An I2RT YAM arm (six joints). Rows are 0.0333 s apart.
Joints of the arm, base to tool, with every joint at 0 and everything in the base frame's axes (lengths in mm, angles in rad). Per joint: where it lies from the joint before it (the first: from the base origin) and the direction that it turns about. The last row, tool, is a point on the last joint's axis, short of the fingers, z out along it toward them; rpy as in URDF.
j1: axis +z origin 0 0 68
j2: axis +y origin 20 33.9 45.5
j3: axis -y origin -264 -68.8 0
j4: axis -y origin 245 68.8 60
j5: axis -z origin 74 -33.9 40.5
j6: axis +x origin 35.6 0 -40.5
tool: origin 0 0 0 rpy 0 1.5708 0
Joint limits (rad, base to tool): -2.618..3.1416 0..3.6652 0..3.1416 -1.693..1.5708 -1.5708..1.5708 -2.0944..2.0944
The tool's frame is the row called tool.
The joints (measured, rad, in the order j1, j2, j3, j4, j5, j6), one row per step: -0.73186 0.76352 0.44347 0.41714 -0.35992 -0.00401; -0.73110 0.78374 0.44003 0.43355 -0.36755 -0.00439; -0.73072 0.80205 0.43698 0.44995 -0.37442 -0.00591; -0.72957 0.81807 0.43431 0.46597 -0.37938 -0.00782; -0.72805 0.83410 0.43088 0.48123 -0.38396 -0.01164; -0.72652 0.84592 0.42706 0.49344 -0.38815 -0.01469
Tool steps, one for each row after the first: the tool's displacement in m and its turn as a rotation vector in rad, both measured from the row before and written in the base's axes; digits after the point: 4 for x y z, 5 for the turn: 0.0026 -0.0018 -0.0029 0.00396 0.00601 0.00832; 0.0023 -0.0016 -0.0025 0.00145 0.00462 0.00710; 0.0020 -0.0013 -0.0020 -0.00032 0.00292 0.00594; 0.0020 -0.0012 -0.0024 -0.00106 0.00467 0.00580; 0.0015 -0.0007 -0.0022 -0.00083 0.00379 0.00549
